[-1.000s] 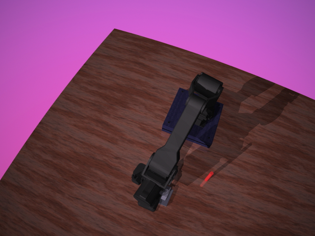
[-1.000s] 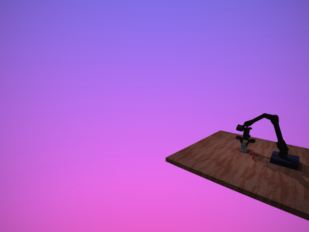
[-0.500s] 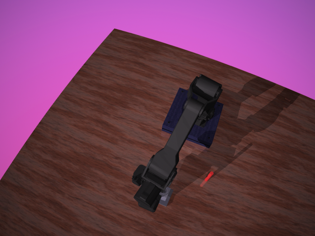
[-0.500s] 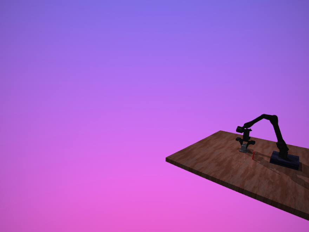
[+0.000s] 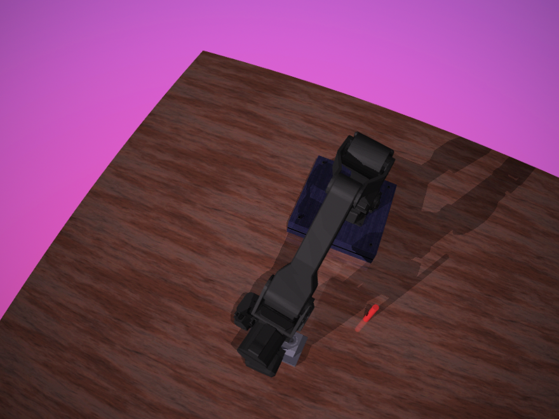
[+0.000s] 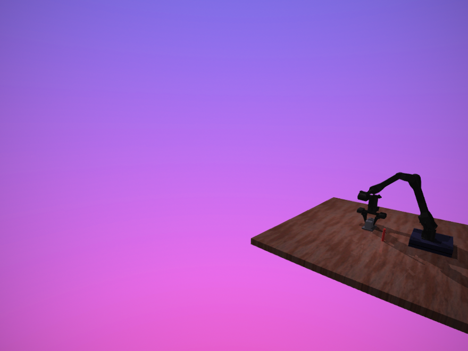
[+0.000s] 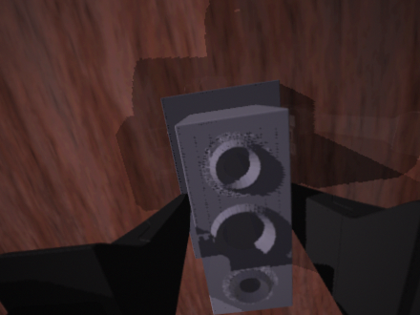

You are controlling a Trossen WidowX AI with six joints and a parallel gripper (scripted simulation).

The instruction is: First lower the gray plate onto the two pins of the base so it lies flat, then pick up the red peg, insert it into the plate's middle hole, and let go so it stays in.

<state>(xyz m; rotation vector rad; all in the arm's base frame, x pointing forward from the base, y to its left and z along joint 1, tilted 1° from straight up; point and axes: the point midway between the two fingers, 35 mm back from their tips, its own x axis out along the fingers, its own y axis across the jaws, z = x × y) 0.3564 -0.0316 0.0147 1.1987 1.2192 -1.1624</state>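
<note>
The gray plate is 30 mm above my gripper tip. From my gripper tip the other things lie so: red peg 160 mm to the left, 140 mm behind, 20 mm above.
</note>
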